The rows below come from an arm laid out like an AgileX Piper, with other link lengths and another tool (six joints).
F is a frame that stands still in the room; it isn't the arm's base.
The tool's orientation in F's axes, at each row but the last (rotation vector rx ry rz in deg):
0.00, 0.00, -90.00
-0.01, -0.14, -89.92
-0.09, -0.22, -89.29
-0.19, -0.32, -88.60
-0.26, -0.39, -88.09
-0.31, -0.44, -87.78
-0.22, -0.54, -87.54
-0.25, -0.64, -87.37
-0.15, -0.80, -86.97
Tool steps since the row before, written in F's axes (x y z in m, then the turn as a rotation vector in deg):
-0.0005, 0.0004, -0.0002, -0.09, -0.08, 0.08
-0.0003, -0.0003, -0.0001, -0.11, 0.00, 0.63
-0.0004, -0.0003, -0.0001, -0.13, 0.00, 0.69
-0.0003, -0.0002, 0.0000, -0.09, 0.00, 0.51
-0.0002, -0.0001, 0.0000, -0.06, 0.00, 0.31
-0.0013, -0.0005, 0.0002, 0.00, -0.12, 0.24
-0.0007, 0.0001, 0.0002, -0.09, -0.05, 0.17
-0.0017, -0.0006, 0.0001, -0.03, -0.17, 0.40
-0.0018, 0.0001, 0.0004, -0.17, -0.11, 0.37
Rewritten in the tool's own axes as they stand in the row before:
-0.0004, -0.0005, -0.0002, 0.08, -0.09, 0.08
0.0003, -0.0003, -0.0001, 0.00, -0.11, 0.63
0.0003, -0.0004, -0.0001, 0.00, -0.13, 0.69
0.0002, -0.0003, 0.0000, 0.00, -0.09, 0.51
0.0001, -0.0002, 0.0000, 0.00, -0.06, 0.31
0.0005, -0.0013, 0.0002, 0.12, 0.00, 0.24
-0.0001, -0.0007, 0.0002, 0.05, -0.09, 0.17
0.0005, -0.0017, 0.0001, 0.17, -0.04, 0.40
-0.0002, -0.0018, 0.0004, 0.10, -0.17, 0.37

